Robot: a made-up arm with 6 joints. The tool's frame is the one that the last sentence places.
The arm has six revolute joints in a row. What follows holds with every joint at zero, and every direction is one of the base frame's.
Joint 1 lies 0.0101 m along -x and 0.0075 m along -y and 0.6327 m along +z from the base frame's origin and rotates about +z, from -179.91 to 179.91 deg.
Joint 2 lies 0.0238 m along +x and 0.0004 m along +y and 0.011 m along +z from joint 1 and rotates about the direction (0, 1, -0.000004), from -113.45 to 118.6 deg.
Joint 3 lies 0.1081 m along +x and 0.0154 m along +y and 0.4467 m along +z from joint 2 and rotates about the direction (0, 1, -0.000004), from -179.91 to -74.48 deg.
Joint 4 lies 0.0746 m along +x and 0.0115 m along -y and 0.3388 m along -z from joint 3 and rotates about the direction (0, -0.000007, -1), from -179.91 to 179.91 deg.
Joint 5 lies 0.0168 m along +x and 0.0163 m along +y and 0.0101 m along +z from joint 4 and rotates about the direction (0, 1, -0.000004), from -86.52 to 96.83 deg.
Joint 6 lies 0.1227 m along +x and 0.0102 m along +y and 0.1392 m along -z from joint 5 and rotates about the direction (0, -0.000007, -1), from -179.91 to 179.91 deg.
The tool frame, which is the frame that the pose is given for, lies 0.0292 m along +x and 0.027 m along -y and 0.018 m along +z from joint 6; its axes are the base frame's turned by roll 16.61, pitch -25.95 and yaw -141.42 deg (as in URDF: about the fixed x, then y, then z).
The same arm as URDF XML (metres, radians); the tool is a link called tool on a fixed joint. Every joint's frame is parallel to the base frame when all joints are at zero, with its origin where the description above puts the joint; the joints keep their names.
<robot name="arm">
<joint name="joint 1" type="revolute"><parent link="base_link"/><child link="link1"/><origin xyz="-0.0101 -0.0075 0.6327" rpy="0 0 0"/><axis xyz="0 0 1"/><limit lower="-3.14" upper="3.14"/></joint>
<joint name="joint 2" type="revolute"><parent link="link1"/><child link="link2"/><origin xyz="0.0238 0.0004 0.011" rpy="0 0 0"/><axis xyz="0 1 0"/><limit lower="-1.9801" upper="2.07"/></joint>
<joint name="joint 3" type="revolute"><parent link="link2"/><child link="link3"/><origin xyz="0.1081 0.0154 0.4467" rpy="0 0 0"/><axis xyz="0 1 0"/><limit lower="-3.14" upper="-1.2999"/></joint>
<joint name="joint 4" type="revolute"><parent link="link3"/><child link="link4"/><origin xyz="0.0746 -0.0115 -0.3388" rpy="0 0 0"/><axis xyz="0 0 -1"/><limit lower="-3.14" upper="3.14"/></joint>
<joint name="joint 5" type="revolute"><parent link="link4"/><child link="link5"/><origin xyz="0.0168 0.0163 0.0101" rpy="0 0 0"/><axis xyz="0 1 0"/><limit lower="-1.5101" upper="1.69"/></joint>
<joint name="joint 6" type="revolute"><parent link="link5"/><child link="link6"/><origin xyz="0.1227 0.0102 -0.1392" rpy="0 0 0"/><axis xyz="0 0 -1"/><limit lower="-3.14" upper="3.14"/></joint>
<joint name="tool_joint" type="fixed"><parent link="link6"/><child link="tool"/><origin xyz="0.0292 -0.027 0.018" rpy="0.2899 -0.4529 -2.4682"/></joint>
<link name="base_link"/>
<link name="link1"/>
<link name="link2"/>
<link name="link3"/>
<link name="link4"/>
<link name="link5"/>
<link name="link6"/>
<link name="tool"/>
</robot>

